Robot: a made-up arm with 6 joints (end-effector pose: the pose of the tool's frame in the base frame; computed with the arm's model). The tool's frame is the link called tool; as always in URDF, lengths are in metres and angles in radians. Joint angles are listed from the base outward.
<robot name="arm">
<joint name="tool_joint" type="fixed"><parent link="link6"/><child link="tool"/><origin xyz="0 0 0" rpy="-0.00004 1.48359 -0.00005"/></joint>
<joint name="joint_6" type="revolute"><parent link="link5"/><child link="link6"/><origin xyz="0.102 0 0.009" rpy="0 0 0"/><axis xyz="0.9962 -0.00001 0.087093"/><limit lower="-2.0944" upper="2.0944"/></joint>
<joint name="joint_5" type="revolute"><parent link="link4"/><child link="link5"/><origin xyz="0 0 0" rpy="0 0 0"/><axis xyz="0.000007 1 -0.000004"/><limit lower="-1.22" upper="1.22"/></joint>
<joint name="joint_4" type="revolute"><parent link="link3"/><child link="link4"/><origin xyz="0.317 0 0.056" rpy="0 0 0"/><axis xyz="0.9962 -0.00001 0.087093"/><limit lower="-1.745" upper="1.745"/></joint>
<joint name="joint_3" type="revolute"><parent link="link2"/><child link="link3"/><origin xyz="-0.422 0 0.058" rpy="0 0 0"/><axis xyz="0.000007 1 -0.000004"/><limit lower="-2.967" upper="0"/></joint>
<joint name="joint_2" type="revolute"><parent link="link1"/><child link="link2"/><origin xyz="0 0 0" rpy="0 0 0"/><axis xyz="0.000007 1 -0.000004"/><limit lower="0" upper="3.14"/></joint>
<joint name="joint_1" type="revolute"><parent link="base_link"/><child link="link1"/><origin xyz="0 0 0.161" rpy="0 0 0"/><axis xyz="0 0 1"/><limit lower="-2.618" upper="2.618"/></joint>
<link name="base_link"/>
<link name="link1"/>
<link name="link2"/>
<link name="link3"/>
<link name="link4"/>
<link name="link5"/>
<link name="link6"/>
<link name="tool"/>
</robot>
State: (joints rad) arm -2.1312 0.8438 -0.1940 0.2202 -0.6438 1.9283
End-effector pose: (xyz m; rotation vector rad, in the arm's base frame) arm -0.0913 -0.1203 0.3748 1.2250 -0.8709 -0.1194
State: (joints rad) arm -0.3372 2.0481 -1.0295 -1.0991 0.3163 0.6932
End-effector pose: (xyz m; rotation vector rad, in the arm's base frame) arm 0.4680 -0.1941 0.1820 0.0314 2.7190 -0.6002
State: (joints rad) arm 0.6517 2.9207 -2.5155 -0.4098 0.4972 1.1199
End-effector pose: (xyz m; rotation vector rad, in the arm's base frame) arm 0.6553 0.4755 0.0527 0.2183 2.3720 0.4687
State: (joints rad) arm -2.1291 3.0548 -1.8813 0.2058 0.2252 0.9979
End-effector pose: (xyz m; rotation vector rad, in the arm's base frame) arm -0.3279 -0.5338 -0.2296 2.8716 -0.2593 -0.1129
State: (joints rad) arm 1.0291 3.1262 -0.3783 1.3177 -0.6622 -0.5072
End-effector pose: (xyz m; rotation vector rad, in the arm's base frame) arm 0.0973 0.0434 -0.1151 0.7809 -2.5359 1.5242
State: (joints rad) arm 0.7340 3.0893 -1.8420 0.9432 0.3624 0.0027
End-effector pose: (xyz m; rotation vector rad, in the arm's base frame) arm 0.4237 0.4217 -0.2539 -0.2282 -3.0064 -0.5128
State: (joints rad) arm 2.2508 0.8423 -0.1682 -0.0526 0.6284 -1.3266
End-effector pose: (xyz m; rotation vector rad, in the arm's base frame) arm -0.0483 0.0647 0.2645 -2.7232 -0.6560 0.1760
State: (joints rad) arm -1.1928 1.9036 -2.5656 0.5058 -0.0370 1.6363
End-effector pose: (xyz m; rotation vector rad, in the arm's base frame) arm 0.1757 -0.4477 0.8521 0.8123 -0.0963 0.8907
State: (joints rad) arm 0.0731 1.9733 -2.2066 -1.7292 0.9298 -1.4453
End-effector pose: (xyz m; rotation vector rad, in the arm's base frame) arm 0.5726 -0.0393 0.6859 1.3225 -0.9119 2.1068
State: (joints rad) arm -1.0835 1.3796 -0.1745 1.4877 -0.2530 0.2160
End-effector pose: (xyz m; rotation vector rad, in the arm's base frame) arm 0.0652 -0.1778 0.2221 2.5857 0.3853 -0.1236
